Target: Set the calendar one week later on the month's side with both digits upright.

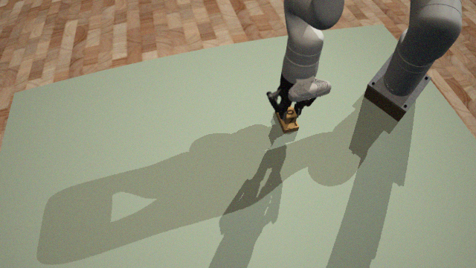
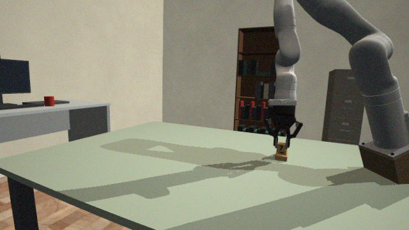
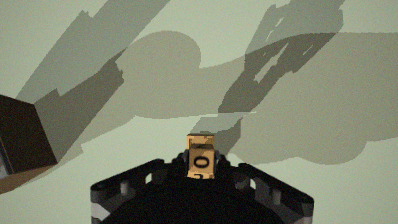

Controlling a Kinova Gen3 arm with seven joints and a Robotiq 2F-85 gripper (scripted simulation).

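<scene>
Now: hand 50 mm above the wooden tray, 10 mm to the left of it and 10 mm past it. Also, from my hand: cube (30 mm to the right, 30 mm below, 10 mm behind).
</scene>
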